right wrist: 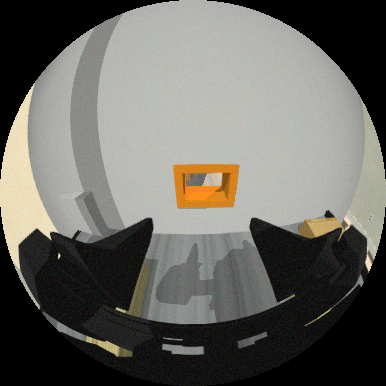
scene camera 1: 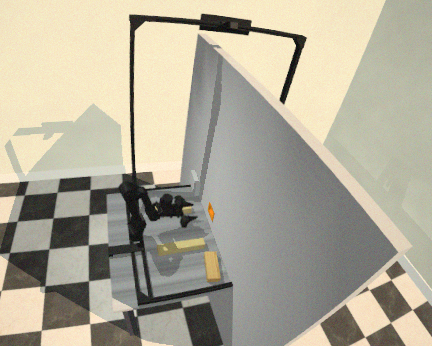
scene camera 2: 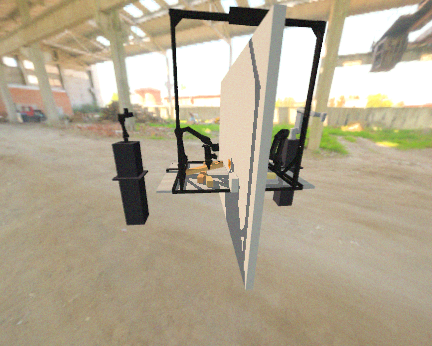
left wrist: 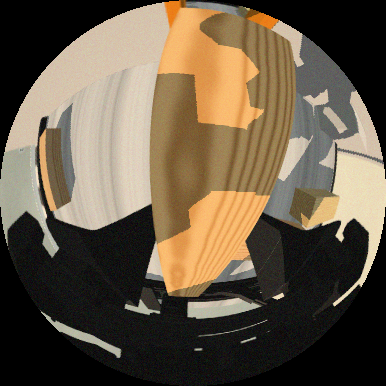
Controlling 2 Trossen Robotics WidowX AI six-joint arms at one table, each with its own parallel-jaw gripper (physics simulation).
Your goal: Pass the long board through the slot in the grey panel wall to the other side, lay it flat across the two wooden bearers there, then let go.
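Frame: origin at the left arm's base, x ahead, y left, z up, level; millimetres.
Seen in the pictures: left gripper, fingertip midpoint: [scene camera 2: 209,168] [left wrist: 200,207]; right gripper, fingertip midpoint: [right wrist: 202,223] [scene camera 1: 195,210]; left arm's base, link origin: [left wrist: 174,295]; right arm's base, link origin: [scene camera 1: 135,236] [scene camera 2: 277,170].
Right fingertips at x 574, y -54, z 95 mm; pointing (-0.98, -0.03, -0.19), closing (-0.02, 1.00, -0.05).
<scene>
Offsets run from my right fingertips to a thing's top centre. "spot": to the spot under its first point.
The long board [scene camera 2: 196,170] [left wrist: 220,160] is held in my left gripper [scene camera 2: 209,164] [left wrist: 200,207], which is shut on it. In scene camera 2 it slopes up towards the grey panel wall [scene camera 1: 280,200] [scene camera 2: 245,100] [right wrist: 225,100]. Its far end is close to the orange-framed slot {spot: dx -101, dy -2, dz -35 mm} [scene camera 1: 211,212] [scene camera 2: 230,163] [left wrist: 262,19] [right wrist: 206,204]; how far it reaches is hidden. My right gripper [scene camera 1: 194,211] [right wrist: 202,223] is open and empty on the other side, facing the slot. Two pale bearers lie there: one {dx +111, dy +160, dz -70 mm} [scene camera 1: 191,244] shows well, the other {dx +121, dy -103, dz -70 mm} [scene camera 1: 187,210] [right wrist: 140,290] is partly hidden by my right gripper.
A wooden block {dx -18, dy +307, dz -76 mm} [scene camera 1: 212,266] [right wrist: 320,227] lies near the wall beyond the bearers. On the board's side, small blocks {dx -392, dy -101, dz -64 mm} [scene camera 2: 201,178] {dx -339, dy -205, dz -64 mm} [scene camera 2: 210,182] stand on the table, and a wooden piece {dx -289, dy +302, dz -70 mm} [left wrist: 57,170] lies at the left wrist view's left. A pale bracket [scene camera 1: 195,180] [scene camera 2: 234,183] stands at the wall's edge.
</scene>
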